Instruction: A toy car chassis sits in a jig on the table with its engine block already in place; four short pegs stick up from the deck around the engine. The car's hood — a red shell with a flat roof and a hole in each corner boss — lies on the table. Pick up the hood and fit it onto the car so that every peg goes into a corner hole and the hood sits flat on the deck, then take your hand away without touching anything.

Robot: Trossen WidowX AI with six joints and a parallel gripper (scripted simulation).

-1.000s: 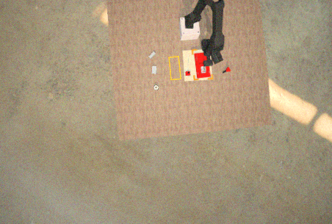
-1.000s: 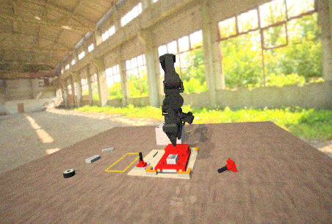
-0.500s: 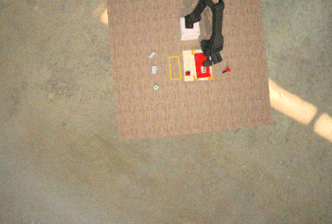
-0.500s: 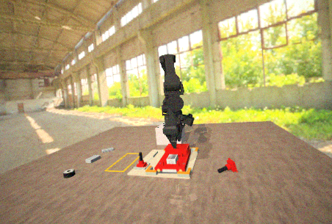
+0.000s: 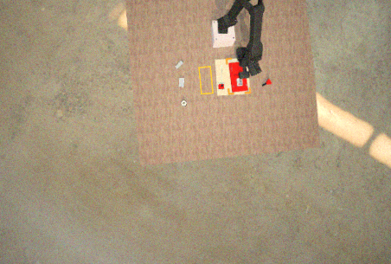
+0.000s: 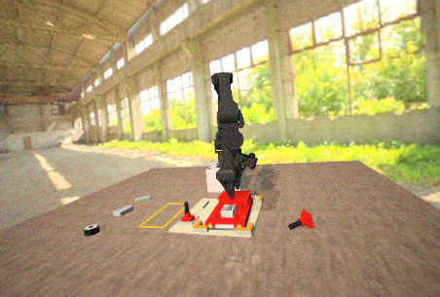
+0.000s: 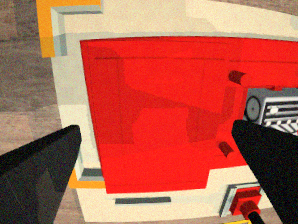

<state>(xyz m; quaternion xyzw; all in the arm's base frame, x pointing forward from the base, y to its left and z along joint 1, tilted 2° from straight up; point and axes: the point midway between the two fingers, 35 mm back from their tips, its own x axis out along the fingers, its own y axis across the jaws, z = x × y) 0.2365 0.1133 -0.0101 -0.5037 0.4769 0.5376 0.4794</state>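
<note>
Now: the red hood 1 cm below my gripper tip. Round my gripper tip: engine block 9 cm ahead, 3 cm below, 1 cm to the left.
</note>
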